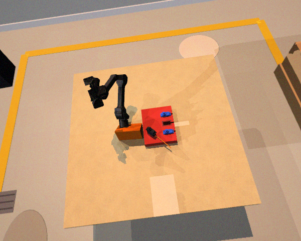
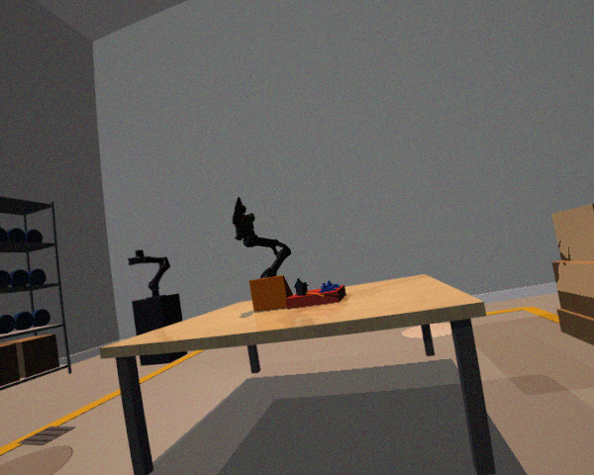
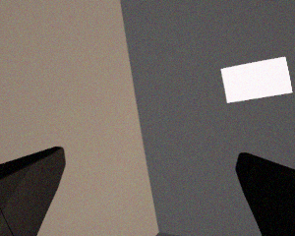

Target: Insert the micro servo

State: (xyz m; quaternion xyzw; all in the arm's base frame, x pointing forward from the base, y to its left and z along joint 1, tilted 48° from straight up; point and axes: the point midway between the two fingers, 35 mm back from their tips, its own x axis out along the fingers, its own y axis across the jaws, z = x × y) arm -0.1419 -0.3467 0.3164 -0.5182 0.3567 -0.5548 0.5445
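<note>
The red deck is 29 cm ahead of my gripper tip, 1 cm to the right of it and 56 cm below it.
</note>
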